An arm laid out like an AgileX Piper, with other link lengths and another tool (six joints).
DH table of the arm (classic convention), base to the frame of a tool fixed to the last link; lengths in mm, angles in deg. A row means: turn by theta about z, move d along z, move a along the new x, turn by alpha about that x. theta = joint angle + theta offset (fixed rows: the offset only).
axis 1: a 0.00  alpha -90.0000  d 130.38  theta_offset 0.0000
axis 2: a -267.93  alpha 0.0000  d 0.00  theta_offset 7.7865
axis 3: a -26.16  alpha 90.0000  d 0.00  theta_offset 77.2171
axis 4: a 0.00  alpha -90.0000  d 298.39  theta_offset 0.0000
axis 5: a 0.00  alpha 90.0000  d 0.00  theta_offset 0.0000
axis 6: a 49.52  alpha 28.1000  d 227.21  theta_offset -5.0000
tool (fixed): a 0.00  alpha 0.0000  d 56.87  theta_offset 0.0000
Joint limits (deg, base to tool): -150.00..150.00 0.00..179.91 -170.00..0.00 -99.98..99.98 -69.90..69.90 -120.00..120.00
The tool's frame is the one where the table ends.
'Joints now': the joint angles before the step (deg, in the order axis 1, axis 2, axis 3, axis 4, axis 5, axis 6). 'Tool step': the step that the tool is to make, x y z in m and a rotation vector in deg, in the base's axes. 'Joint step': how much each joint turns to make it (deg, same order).
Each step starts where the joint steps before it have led.
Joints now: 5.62 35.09 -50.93 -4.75 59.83 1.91
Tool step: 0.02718 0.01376 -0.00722 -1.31 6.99 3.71
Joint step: 1.02 12.05 -7.18 1.92 2.03 -3.28
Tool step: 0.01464 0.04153 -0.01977 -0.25 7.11 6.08
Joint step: 7.20 9.54 -4.75 0.11 2.31 1.36
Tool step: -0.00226 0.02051 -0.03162 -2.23 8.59 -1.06
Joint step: 6.08 8.64 -2.85 -3.72 3.66 7.48
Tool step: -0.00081 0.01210 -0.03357 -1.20 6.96 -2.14
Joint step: 1.85 7.50 -1.25 -0.36 1.15 4.23
